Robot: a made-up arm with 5 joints. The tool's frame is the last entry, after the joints.
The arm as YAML. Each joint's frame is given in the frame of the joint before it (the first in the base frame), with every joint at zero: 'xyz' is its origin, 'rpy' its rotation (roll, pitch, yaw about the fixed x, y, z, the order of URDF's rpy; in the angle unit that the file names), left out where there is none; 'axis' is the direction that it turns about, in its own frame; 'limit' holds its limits. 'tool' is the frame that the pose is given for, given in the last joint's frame.
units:
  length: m
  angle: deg
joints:
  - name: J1
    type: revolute
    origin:
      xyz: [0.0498, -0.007, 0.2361]
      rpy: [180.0, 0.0, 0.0]
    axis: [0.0, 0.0, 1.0]
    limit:
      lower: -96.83
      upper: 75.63
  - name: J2
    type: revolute
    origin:
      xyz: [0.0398, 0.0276, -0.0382]
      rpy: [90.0, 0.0, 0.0]
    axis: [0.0, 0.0, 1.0]
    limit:
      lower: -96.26
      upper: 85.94
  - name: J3
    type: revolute
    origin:
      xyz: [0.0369, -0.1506, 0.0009]
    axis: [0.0, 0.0, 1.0]
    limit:
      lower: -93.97
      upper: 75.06
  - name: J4
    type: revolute
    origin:
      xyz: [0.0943, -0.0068, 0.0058]
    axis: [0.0, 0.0, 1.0]
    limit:
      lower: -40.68
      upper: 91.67
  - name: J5
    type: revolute
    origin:
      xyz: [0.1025, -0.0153, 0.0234]
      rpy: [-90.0, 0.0, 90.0]
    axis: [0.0, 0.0, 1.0]
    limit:
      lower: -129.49
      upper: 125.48
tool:
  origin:
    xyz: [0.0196, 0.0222, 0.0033]
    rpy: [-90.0, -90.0, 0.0]
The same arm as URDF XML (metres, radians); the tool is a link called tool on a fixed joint. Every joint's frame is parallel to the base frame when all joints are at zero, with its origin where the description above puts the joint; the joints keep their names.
<robot name="arm">
  <joint name="J1" type="revolute">
    <parent link="base"/>
    <child link="link1"/>
    <origin xyz="0.0498 -0.0070 0.2361"/>
    <axis xyz="0 0 -1"/>
    <limit lower="-1.6900" upper="1.3200"/>
  </joint>
  <joint name="J2" type="revolute">
    <parent link="link1"/>
    <child link="link2"/>
    <origin xyz="0.0398 -0.0276 0.0382"/>
    <axis xyz="0 1 0"/>
    <limit lower="-1.6801" upper="1.4999"/>
  </joint>
  <joint name="J3" type="revolute">
    <parent link="link2"/>
    <child link="link3"/>
    <origin xyz="0.0369 0.0009 0.1506"/>
    <axis xyz="0 1 0"/>
    <limit lower="-1.6401" upper="1.3100"/>
  </joint>
  <joint name="J4" type="revolute">
    <parent link="link3"/>
    <child link="link4"/>
    <origin xyz="0.0943 0.0058 0.0068"/>
    <axis xyz="0 1 0"/>
    <limit lower="-0.7100" upper="1.5999"/>
  </joint>
  <joint name="J5" type="revolute">
    <parent link="link4"/>
    <child link="link5"/>
    <origin xyz="0.1025 0.0234 0.0153"/>
    <axis xyz="-1 0 0"/>
    <limit lower="-2.2600" upper="2.1900"/>
  </joint>
  <joint name="tool_joint" type="fixed">
    <parent link="link5"/>
    <child link="tool"/>
    <origin xyz="-0.0033 -0.0222 -0.0196" rpy="-1.5708 0.0000 3.1416"/>
  </joint>
  <link name="base"/>
  <link name="link1"/>
  <link name="link2"/>
  <link name="link3"/>
  <link name="link4"/>
  <link name="link5"/>
  <link name="tool"/>
</robot>

